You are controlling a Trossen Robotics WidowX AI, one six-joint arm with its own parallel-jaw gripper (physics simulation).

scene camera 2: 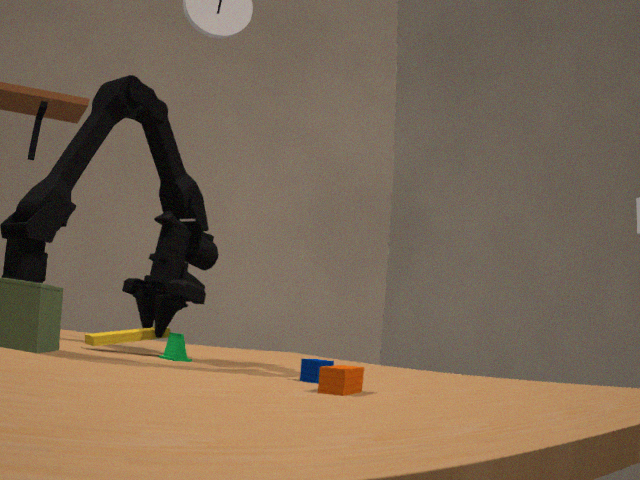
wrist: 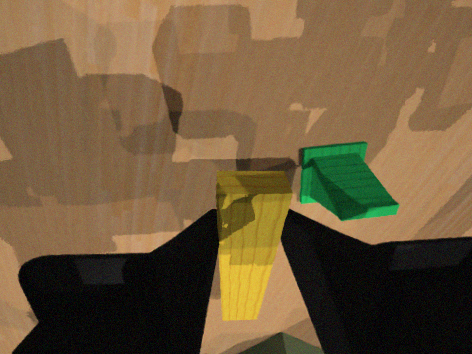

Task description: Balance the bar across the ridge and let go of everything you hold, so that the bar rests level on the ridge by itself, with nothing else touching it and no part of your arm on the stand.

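Frame: origin at the arm's base, x down, y ahead, z right, level; centimetres.
Where they show: gripper, fingertip midpoint: (scene camera 2: 152,336) (wrist: 247,215); arm's base, origin of the base link: (scene camera 2: 21,281).
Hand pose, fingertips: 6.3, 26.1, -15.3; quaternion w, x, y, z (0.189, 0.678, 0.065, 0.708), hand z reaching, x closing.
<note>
Each offset is from my fingertips to the centre of the thing, as dx, dy, dz. Level surfaces: height alone.
The yellow bar @(+0.3, -5.0, +1.6) (scene camera 2: 118,336) (wrist: 247,255) is held near one end between the fingers of my gripper (scene camera 2: 155,331) (wrist: 247,215), which is shut on it. In the scene view the bar is low above the table and its long free part reaches left, toward the arm's base, dipping slightly. The green stand (scene camera 2: 176,347) (wrist: 350,185) with the ridge is upright on the table. In the wrist view it lies to the right of the bar's near end, with a gap between them; the bar is beside the ridge, not across it.
An orange block @(+1.7, +13.0, +41.6) (scene camera 2: 340,380) and a blue block @(+1.7, +16.8, +29.4) (scene camera 2: 311,370) stand close together on the table @(dx +3.4) (scene camera 2: 206,423), right of the stand in the scene view. The arm's green base box (scene camera 2: 28,315) (wrist: 282,345) is at the left, near the bar's free end.
</note>
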